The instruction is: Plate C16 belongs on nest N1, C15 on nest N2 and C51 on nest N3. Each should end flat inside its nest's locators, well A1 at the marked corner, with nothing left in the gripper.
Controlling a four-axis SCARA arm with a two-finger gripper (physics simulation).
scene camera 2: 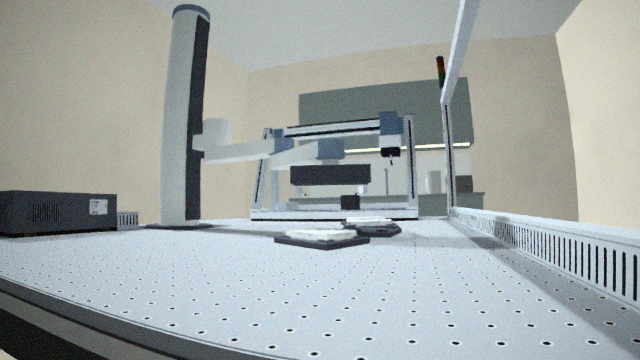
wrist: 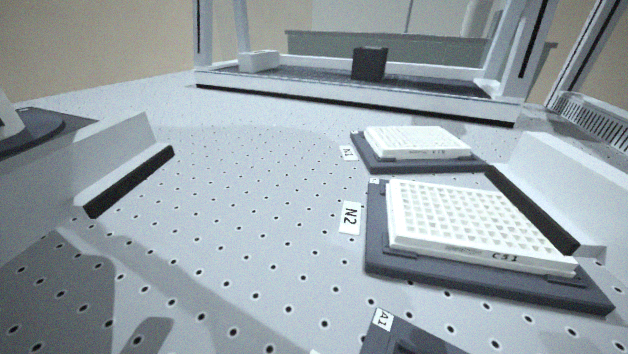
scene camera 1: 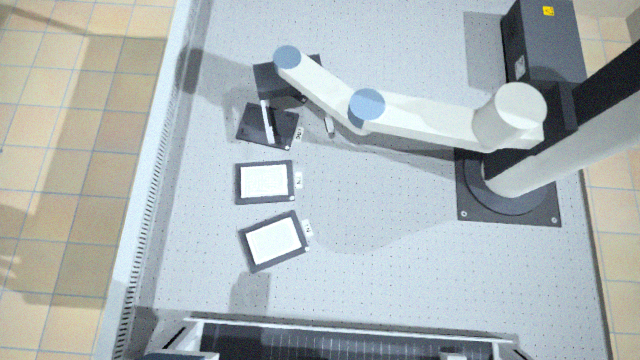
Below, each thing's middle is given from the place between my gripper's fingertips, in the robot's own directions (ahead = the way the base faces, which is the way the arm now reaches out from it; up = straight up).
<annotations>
My gripper is now 100 mm to the right of the plate C51 (scene camera 1: 258, 181), 100 mm short of it and 100 mm above it. From my hand the other things lie so: dark out nest (scene camera 1: 253, 123) (110 mm below, 110 mm ahead, 70 mm to the right); plate C15 (scene camera 2: 314, 234) (250 mm to the right, 100 mm below, 50 mm ahead); nest N2 (scene camera 1: 290, 184) (110 mm below, 100 mm to the left, 100 mm ahead).
</annotations>
